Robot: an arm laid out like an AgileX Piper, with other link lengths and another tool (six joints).
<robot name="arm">
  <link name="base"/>
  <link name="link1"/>
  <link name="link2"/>
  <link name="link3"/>
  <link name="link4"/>
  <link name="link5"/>
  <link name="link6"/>
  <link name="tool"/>
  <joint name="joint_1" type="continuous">
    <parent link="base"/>
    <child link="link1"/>
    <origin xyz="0 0 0.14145" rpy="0 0 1.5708"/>
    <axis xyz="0 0 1"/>
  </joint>
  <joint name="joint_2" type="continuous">
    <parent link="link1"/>
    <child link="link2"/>
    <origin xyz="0 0 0" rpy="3.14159 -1.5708 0"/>
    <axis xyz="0 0 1"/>
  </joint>
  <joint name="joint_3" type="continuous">
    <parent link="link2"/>
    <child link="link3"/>
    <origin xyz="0.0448 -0.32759 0"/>
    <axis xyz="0 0 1"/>
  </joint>
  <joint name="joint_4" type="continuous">
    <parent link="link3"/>
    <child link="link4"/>
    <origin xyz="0.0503 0.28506 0" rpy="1.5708 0 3.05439"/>
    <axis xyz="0 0 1"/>
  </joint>
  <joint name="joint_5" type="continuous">
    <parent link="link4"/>
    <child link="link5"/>
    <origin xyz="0 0 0" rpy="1.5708 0 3.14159"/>
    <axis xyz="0 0 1"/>
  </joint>
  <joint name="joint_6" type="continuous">
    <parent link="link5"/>
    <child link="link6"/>
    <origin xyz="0 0.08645 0" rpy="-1.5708 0 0"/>
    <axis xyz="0 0 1"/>
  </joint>
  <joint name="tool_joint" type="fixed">
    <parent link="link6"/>
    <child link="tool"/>
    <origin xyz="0.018 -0.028 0.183" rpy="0 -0.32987 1.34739"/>
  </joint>
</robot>
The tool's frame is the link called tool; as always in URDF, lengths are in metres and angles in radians. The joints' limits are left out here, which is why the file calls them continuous.
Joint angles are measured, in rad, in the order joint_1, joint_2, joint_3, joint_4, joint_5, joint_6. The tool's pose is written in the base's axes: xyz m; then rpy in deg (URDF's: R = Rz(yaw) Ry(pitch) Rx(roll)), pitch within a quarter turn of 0, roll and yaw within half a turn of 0. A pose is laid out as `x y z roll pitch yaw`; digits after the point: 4 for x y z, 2 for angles.
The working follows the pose.
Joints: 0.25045 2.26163 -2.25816 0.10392 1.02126 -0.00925
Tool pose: 0.6674 0.2233 0.2121 -142.20 13.08 -52.98
Where each joint sits with the arm in this pose, in the base's axes (m; each line is computed from the numbers above, not from the rounded line before):
joint_1: 0.0000 0.0000 0.1414
joint_2: 0.0000 0.0000 0.1414
joint_3: 0.2357 0.0603 0.3654
joint_4: 0.5120 0.1310 0.4147
joint_5: 0.5120 0.1310 0.4147
joint_6: 0.5596 0.1511 0.3454
the tool: 0.6674 0.2233 0.2121

